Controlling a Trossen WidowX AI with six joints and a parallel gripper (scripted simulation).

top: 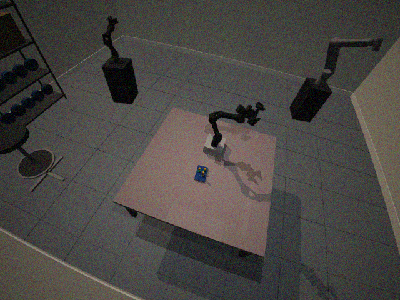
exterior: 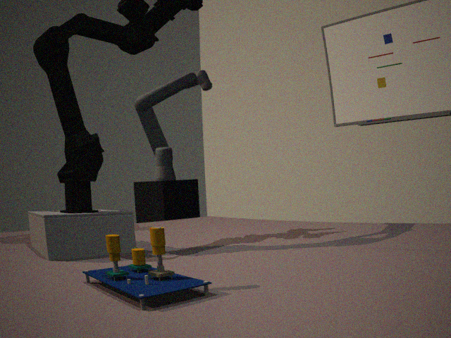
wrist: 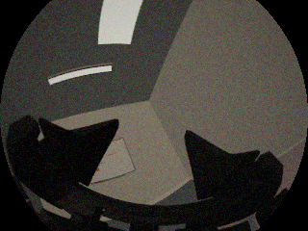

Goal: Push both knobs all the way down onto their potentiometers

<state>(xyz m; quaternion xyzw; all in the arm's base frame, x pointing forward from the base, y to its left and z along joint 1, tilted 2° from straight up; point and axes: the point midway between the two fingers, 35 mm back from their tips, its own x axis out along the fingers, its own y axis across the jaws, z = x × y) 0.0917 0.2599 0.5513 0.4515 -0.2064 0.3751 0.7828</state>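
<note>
The green potentiometer is 20 cm ahead of my gripper tip, 40 cm to the right of it and 61 cm below it. Also, from my gripper tip: knob (24 cm ahead, 36 cm to the right, 58 cm below).
</note>
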